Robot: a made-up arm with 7 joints. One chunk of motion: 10 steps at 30 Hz.
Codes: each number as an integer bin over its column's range. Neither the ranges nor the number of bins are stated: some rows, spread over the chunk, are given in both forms.
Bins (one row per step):
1: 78 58 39 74 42 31
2: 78 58 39 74 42 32
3: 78 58 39 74 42 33
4: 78 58 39 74 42 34
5: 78 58 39 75 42 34
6: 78 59 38 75 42 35
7: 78 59 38 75 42 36
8: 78 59 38 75 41 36
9: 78 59 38 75 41 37
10: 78 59 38 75 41 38
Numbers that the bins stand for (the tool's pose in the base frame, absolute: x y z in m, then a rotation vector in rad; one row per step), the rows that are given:
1: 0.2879 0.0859 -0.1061 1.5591 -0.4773 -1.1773
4: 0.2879 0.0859 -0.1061 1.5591 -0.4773 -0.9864
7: 0.2879 0.0960 -0.1162 1.6227 -0.4773 -0.8591
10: 0.2879 0.0960 -0.1162 1.6227 -0.5409 -0.7318
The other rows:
2: 0.2879 0.0859 -0.1061 1.5591 -0.4773 -1.1136
3: 0.2879 0.0859 -0.1061 1.5591 -0.4773 -1.0500
5: 0.2879 0.0859 -0.1061 1.6227 -0.4773 -0.9864
6: 0.2879 0.0960 -0.1162 1.6227 -0.4773 -0.9227
8: 0.2879 0.0960 -0.1162 1.6227 -0.5409 -0.8591
9: 0.2879 0.0960 -0.1162 1.6227 -0.5409 -0.7955

